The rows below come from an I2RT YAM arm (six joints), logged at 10 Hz.
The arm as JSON. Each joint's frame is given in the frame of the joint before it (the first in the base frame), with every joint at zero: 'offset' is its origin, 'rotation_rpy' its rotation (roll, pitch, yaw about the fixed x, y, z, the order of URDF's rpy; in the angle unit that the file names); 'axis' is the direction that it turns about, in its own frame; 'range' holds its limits. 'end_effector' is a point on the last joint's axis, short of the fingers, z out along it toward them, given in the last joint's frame.
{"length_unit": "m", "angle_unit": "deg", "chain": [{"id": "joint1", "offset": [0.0, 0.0, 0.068], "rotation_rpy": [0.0, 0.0, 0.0], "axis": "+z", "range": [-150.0, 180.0]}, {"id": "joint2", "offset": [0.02, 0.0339, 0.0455], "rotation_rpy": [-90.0, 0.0, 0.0], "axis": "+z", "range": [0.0, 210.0]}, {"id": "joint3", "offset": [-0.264, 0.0, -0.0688], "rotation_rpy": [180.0, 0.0, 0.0], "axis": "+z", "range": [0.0, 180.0]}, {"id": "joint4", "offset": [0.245, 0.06, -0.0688], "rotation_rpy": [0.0, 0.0, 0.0], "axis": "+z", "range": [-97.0, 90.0]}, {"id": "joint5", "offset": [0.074, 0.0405, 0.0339], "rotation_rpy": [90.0, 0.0, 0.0], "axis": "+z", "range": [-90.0, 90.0]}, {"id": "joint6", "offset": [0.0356, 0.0, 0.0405], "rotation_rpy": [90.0, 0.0, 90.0], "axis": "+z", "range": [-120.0, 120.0]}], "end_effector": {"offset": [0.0, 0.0, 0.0], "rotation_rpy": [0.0, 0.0, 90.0]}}
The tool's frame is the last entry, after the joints.
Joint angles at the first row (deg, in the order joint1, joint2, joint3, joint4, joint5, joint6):
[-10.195, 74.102, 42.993, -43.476, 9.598, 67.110]
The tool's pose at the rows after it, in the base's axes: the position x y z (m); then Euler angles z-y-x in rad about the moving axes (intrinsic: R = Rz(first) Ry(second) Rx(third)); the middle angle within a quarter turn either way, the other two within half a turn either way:
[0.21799 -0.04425 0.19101 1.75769 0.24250 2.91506]
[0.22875 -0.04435 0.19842 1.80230 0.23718 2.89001]
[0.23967 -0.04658 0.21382 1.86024 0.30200 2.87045]
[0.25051 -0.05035 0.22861 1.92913 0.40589 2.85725]
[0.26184 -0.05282 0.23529 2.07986 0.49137 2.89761]
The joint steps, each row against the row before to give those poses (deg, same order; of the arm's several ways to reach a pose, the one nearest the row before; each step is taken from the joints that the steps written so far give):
[-0.010, 0.149, 0.858, 1.103, -1.642, -0.819]
[0.202, 1.454, 2.620, 0.304, -1.599, -2.332]
[0.152, 0.563, 3.520, 0.119, 1.539, -4.292]
[-0.038, 0.360, 2.845, 1.936, 2.752, -5.946]
[0.039, 1.408, 2.004, 2.296, 1.103, -9.318]

